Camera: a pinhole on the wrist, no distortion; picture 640 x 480 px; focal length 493.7 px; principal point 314.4 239.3 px. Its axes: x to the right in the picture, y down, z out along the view. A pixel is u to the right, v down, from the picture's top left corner.
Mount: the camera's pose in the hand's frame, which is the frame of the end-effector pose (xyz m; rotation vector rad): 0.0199 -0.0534 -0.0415 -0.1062 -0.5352 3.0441
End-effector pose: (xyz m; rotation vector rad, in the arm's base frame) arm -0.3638 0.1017 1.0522 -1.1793 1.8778 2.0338
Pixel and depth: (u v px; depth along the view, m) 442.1 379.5 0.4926
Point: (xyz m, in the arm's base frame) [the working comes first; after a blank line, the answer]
In the camera's frame: 0.1274 0.1399 0.4926

-0.2254 0.5609 0.8426
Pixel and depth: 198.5 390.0 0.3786
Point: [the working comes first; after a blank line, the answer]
In the camera's frame: -0.0889 0.1156 0.3786

-0.3694 0.3845 0.7505
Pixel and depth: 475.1 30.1 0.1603
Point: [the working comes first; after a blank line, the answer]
In the camera's frame: 0.0522 -0.0679 0.1603

-0.3690 0.2422 1.0351
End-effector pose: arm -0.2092 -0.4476 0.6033 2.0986 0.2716 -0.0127
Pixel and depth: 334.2 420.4 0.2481
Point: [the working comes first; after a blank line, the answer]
In the camera's frame: 0.0100 0.0910 0.2481

-0.2491 -0.4755 0.3338
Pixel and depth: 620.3 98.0 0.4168
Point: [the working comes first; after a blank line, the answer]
In the camera's frame: 0.2583 -0.1193 0.4168

-0.4429 -0.7826 0.3835
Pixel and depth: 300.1 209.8 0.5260
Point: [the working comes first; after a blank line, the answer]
In the camera's frame: -0.0152 -0.0314 0.5260

-0.2065 -0.7415 0.1915
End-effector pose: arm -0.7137 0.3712 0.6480 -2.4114 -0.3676 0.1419
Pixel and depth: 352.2 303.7 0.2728
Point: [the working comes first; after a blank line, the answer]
In the camera's frame: 0.0209 0.0356 0.2728

-0.8154 0.6179 0.6111
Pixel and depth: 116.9 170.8 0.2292
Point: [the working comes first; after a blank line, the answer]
In the camera's frame: -0.0917 -0.0318 0.2292

-0.6846 0.5946 0.5727
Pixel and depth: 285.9 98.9 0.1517
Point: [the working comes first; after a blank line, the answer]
In the camera's frame: -0.0088 -0.0431 0.1517

-0.7334 0.4957 0.6018
